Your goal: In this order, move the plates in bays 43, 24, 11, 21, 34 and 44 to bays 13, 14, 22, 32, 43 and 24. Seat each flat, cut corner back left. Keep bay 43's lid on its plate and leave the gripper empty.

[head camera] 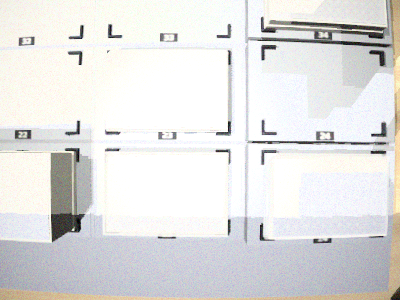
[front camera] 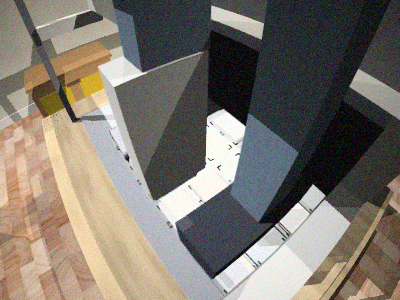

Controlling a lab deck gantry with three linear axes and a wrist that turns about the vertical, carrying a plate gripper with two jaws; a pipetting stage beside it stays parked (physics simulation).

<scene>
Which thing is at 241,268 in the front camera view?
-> A plate.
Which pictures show my gripper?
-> The front camera view only.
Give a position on a bay 24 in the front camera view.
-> At 272,240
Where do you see a bay 24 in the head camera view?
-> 299,88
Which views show the plate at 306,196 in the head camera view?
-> The head camera view and the front camera view: all of them.
</scene>
